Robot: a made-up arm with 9 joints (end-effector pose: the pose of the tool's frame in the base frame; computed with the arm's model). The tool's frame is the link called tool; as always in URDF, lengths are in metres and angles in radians. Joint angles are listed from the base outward.
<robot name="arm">
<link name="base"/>
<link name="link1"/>
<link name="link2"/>
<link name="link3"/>
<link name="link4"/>
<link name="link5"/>
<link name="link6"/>
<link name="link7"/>
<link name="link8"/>
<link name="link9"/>
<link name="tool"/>
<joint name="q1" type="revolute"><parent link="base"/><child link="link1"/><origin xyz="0.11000 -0.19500 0.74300" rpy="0.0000 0.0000 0.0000"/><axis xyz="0 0 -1"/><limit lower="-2.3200" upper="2.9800"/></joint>
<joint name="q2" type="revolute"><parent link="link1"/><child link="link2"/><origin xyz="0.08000 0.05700 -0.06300" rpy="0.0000 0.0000 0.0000"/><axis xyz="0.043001 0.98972 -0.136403"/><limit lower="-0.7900" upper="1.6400"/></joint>
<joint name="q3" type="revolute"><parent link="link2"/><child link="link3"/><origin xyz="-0.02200 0.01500 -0.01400" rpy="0.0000 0.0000 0.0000"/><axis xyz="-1 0 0"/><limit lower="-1.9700" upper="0.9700"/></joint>
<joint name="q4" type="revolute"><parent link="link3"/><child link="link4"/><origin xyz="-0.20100 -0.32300 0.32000" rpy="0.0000 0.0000 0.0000"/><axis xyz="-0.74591 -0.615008 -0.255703"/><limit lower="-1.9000" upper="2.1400"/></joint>
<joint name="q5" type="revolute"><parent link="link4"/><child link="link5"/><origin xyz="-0.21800 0.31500 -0.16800" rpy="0.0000 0.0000 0.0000"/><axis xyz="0 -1 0"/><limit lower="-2.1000" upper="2.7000"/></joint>
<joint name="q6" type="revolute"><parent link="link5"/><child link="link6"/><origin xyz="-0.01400 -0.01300 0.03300" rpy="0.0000 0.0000 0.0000"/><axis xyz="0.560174 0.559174 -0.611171"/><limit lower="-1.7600" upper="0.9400"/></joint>
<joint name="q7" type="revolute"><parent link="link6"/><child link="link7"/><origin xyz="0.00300 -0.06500 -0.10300" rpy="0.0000 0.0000 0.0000"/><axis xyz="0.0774 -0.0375 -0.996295"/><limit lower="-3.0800" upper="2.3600"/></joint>
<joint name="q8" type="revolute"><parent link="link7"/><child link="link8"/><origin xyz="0.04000 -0.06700 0.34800" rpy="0.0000 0.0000 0.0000"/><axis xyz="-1 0 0"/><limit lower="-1.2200" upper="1.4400"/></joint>
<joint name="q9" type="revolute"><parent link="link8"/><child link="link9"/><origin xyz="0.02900 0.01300 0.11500" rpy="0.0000 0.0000 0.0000"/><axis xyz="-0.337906 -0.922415 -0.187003"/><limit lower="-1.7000" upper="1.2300"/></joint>
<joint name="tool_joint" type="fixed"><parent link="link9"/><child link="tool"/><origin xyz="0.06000 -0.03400 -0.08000" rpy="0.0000 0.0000 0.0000"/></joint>
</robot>
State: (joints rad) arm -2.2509 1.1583 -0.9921 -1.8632 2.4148 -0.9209 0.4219 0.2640 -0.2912
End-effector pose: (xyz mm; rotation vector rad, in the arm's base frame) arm 834.7 110.6 1400.6 -0.4874 0.2019 0.0344
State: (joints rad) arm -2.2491 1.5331 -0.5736 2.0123 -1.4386 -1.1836 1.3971 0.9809 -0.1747
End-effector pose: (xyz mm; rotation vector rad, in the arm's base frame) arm 257.8 68.2 730.7 -2.0014 -1.6903 0.2086
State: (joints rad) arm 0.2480 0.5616 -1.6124 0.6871 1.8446 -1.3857 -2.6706 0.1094 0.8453
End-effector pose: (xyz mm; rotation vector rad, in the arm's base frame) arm 99.5 248.5 446.5 -1.1520 0.7622 1.1833
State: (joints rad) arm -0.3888 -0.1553 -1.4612 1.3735 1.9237 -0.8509 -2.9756 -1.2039 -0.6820
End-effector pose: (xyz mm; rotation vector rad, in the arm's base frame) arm 192.5 80.2 90.6 -0.6499 1.2947 -0.5635
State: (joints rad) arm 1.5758 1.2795 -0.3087 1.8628 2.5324 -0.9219 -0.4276 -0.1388 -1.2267
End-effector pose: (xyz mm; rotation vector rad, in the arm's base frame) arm -531.9 71.5 542.0 -2.3004 0.3664 -0.1323
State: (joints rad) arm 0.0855 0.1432 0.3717 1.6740 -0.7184 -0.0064 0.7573 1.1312 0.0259
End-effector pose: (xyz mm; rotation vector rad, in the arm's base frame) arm 75.0 -252.2 1029.2 -2.0271 -0.1610 -1.8881
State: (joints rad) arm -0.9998 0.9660 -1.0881 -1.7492 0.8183 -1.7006 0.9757 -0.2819 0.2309
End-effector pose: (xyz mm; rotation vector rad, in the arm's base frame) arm 551.1 -1145.2 971.5 0.9023 0.3273 -1.0969
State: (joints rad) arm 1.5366 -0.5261 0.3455 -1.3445 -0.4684 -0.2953 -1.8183 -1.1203 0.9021
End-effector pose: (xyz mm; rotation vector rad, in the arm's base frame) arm 325.1 295.1 1263.4 1.4786 -0.3727 0.3536
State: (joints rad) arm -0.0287 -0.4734 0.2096 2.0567 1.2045 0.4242 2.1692 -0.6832 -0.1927
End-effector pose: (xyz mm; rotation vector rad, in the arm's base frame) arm 73.4 -900.0 649.1 1.2567 -2.4392 1.3379
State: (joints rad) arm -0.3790 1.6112 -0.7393 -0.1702 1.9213 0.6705 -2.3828 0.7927 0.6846
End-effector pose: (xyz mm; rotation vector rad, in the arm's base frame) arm 254.0 -87.9 1531.1 -0.4262 -1.4905 1.1747
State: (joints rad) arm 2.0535 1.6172 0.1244 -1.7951 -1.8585 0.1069 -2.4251 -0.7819 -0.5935
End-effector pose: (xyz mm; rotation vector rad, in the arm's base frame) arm -253.4 -845.7 910.2 0.9412 1.9371 -1.1968
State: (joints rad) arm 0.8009 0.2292 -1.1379 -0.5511 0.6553 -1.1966 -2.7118 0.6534 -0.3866
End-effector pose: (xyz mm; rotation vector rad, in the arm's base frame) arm -547.6 114.1 974.8 -1.8483 -0.3967 0.9683
